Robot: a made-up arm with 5 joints. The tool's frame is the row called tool. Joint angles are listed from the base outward. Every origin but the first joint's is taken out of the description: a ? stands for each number. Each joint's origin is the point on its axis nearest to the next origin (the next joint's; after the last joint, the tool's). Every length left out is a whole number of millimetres.
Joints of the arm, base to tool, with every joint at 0 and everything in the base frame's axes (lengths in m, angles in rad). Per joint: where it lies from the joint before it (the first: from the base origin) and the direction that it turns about. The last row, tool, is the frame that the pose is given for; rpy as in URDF.
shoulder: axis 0 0 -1 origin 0.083 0.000 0.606
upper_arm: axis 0 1 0 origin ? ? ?
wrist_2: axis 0 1 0 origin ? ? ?
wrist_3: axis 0 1 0 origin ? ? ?
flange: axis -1 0 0 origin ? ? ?
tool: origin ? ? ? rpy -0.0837 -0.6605 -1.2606
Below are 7 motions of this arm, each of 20 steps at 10 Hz.
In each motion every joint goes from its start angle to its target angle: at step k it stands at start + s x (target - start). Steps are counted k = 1, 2, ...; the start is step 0. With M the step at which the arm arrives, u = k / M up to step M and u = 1 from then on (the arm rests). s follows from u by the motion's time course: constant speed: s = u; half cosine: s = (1 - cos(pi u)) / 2; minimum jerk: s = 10 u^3 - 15 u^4 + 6 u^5.
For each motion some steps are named. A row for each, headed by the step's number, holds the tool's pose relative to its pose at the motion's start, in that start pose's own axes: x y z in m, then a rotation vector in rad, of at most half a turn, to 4 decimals.
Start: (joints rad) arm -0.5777 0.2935 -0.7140 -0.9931 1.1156
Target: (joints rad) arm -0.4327 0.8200 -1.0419 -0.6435 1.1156
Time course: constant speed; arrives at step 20
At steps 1, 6, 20:
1: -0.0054 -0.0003 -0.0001 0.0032 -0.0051 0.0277
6: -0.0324 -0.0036 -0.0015 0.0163 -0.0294 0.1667
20: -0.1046 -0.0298 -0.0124 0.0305 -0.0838 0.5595

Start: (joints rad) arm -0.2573 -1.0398 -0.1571 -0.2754 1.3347
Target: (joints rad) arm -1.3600 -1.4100 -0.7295 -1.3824 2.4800
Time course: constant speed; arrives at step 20
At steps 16, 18, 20:
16: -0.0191 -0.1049 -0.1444 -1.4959 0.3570 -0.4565
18: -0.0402 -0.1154 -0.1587 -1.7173 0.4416 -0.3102
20: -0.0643 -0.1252 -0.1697 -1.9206 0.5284 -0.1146

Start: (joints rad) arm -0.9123 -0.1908 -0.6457 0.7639 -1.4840
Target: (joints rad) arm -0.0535 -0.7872 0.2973 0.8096 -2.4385
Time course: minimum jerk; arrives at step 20
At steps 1, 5, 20:
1: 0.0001 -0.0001 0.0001 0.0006 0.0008 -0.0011
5: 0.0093 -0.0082 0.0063 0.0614 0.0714 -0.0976
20: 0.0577 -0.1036 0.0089 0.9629 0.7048 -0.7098

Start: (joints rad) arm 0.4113 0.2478 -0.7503 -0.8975 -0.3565
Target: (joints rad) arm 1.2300 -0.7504 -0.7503 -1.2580 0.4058
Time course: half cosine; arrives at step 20
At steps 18, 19, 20:
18: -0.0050 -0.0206 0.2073 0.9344 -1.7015 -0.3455
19: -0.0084 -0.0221 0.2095 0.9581 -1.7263 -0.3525
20: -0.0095 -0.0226 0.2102 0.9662 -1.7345 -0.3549

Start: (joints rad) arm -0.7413 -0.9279 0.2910 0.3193 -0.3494
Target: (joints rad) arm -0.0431 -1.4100 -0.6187 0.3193 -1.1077
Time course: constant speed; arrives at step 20
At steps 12, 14, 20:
12: -0.0403 -0.1085 0.0630 0.7910 -0.1006 -0.3963
14: -0.0594 -0.1232 0.0669 0.9235 -0.1526 -0.4011
20: -0.1296 -0.1533 0.0627 1.2787 -0.3585 -0.2956

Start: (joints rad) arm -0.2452 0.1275 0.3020 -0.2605 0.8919
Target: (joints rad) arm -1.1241 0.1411 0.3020 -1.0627 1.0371
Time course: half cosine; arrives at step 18
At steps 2, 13, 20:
2: 0.0003 -0.0008 0.0062 0.0232 -0.0171 -0.0222
13: -0.0202 -0.0742 0.1413 0.6639 -0.2339 -0.6426
20: -0.0307 -0.1007 0.1599 0.8100 -0.2143 -0.7821

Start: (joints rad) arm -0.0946 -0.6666 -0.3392 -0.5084 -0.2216
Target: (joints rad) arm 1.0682 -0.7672 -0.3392 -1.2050 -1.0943
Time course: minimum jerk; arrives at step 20
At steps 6, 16, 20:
6: 0.0025 -0.0047 0.0055 0.1052 -0.0800 -0.0393
16: -0.0154 -0.0189 0.0263 0.5720 -0.3935 0.3468
20: -0.0180 -0.0194 0.0265 0.5860 -0.4070 0.4086

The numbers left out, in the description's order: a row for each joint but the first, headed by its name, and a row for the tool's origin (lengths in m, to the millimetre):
upper_arm: 0.036 0.013 0.000
wrist_2: 0.041 0.000 0.128
wrist_3: 0.097 0.000 0.015
flange: 0.036 0.000 0.013
tool: 0.000 -0.005 0.020

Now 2 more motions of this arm.
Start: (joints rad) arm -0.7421 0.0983 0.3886 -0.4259 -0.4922
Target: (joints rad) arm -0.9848 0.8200 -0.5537 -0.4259 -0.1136
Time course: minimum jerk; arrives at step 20
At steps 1, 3, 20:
1: 0.0000 0.0001 0.0000 0.0002 -0.0005 0.0003
3: -0.0009 0.0027 0.0000 0.0043 -0.0112 0.0064
20: -0.0631 0.0732 -0.0232 0.1995 -0.4053 0.1904

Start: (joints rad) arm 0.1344 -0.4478 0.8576 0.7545 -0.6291
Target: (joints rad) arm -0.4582 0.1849 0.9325 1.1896 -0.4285
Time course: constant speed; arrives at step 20
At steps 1, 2, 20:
1: -0.0032 0.0063 -0.0005 -0.0638 -0.0212 0.0168
2: -0.0066 0.0125 -0.0013 -0.1276 -0.0430 0.0326
20: -0.0704 0.0903 -0.0645 -1.2824 -0.4906 0.1259

